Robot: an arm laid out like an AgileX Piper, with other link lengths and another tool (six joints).
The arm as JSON. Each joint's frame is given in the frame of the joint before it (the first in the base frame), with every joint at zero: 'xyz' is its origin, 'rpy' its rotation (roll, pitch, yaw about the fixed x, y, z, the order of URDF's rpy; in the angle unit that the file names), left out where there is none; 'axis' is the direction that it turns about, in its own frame. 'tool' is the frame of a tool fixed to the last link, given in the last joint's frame.
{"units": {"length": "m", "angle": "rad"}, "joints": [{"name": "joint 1", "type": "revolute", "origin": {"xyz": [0.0, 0.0, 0.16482]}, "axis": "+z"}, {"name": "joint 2", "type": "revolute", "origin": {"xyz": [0.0, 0.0, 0.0], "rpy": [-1.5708, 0.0, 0.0]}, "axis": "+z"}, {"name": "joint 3", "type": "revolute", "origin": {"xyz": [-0.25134, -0.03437, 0.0], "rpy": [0.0, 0.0, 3.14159]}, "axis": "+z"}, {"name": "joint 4", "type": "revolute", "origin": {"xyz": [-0.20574, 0.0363, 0.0], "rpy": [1.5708, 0.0, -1.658]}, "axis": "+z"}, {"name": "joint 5", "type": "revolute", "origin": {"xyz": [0.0, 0.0, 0.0], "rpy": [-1.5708, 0.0, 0.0]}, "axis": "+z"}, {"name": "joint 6", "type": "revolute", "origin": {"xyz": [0.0, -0.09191, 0.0], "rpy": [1.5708, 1.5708, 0.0]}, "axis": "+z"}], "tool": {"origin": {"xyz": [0.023, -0.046, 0.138], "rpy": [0.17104, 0.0, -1.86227]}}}
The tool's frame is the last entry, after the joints.
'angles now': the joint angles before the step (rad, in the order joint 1, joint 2, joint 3, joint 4, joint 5, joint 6). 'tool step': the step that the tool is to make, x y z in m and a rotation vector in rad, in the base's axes. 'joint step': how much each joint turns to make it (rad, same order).
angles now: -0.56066, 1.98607, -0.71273, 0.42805, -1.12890, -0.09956
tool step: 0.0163, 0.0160, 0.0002, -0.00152, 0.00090, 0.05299
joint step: 0.04875, -0.00011, 0.00022, -0.00460, -0.00013, 0.00001
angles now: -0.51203, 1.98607, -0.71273, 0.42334, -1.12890, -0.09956
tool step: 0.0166, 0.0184, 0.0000, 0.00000, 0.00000, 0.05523
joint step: 0.05532, 0.00004, -0.00010, 0.00011, 0.00004, -0.00006
